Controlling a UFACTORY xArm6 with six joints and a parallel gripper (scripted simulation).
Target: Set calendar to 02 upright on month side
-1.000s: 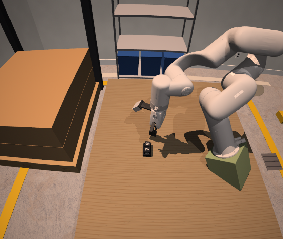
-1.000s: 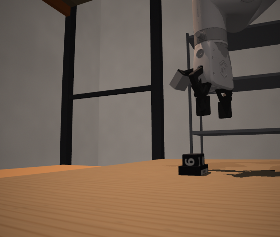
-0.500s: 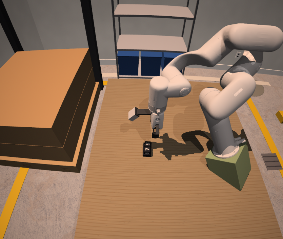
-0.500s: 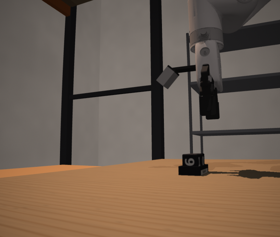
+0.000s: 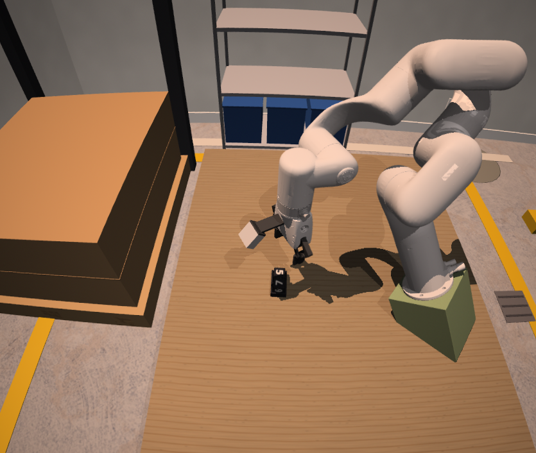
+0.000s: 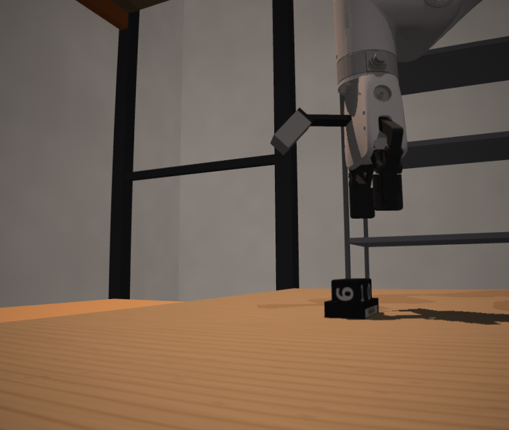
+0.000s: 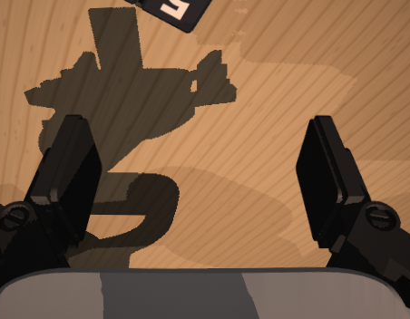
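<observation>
Right now my hand is 10 cm above the cube, 5 cm to the right of it and 3 cm short of it. From my hand the other things lie so: black calendar tray (12 cm below, 4 cm to the left, 2 cm ahead).
</observation>
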